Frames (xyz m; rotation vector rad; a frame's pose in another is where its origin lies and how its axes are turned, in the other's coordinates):
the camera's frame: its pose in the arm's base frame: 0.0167 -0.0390 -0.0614 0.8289 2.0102 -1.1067
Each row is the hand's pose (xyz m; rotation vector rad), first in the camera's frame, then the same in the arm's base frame.
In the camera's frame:
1: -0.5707 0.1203 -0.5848 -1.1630 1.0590 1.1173
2: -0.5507 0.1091 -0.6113 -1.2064 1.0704 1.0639
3: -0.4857 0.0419 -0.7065 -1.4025 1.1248 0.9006
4: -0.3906 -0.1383 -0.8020 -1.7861 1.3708 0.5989
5: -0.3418 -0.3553 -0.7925 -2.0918 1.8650 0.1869
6: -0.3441 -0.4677 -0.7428 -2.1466 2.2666 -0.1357
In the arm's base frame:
1: 0.2789 0.4123 0.5788 1.5921 1.8236 1.2477
2: 0.2520 0.4347 0.5782 1.5362 1.8756 1.2759
3: 0.1380 0.5022 0.5937 1.3152 2.0116 1.4456
4: -0.0819 0.5271 0.6348 0.9080 2.1900 1.9283
5: -0.2774 0.4345 0.6872 -0.3662 -1.8158 -2.0521
6: -0.3516 0.3416 0.7186 -0.1082 -1.4512 -1.9211

